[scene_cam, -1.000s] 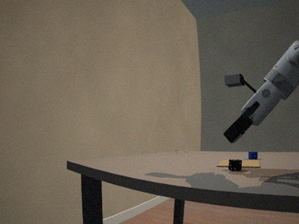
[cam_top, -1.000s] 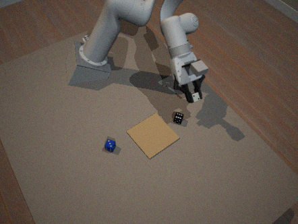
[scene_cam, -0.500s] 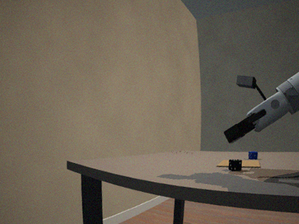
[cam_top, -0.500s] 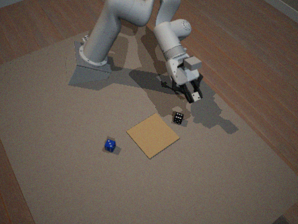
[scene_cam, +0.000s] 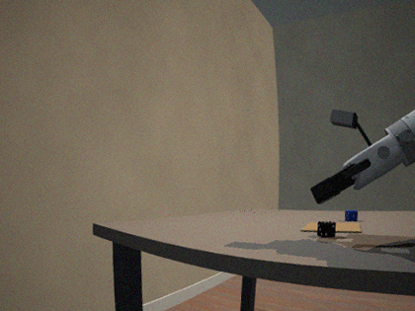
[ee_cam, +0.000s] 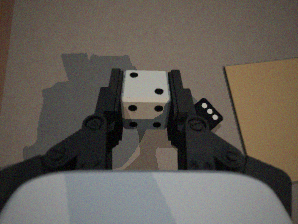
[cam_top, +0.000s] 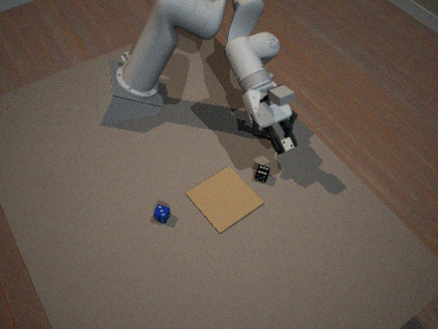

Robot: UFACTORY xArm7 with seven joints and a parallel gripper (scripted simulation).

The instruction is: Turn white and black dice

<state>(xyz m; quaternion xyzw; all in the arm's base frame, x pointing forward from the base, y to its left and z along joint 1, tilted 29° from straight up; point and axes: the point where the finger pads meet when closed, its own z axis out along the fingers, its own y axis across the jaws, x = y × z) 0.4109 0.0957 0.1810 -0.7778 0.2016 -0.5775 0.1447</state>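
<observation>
My gripper is now 80 mm above the black die and 60 mm to the left of it. The rest, counted from my hand: blue die (330 mm to the right, 80 mm below, 60 mm behind); then white die (10 mm below, 10 mm ahead); then tan mat (180 mm to the right, 90 mm below, 10 mm behind).
</observation>
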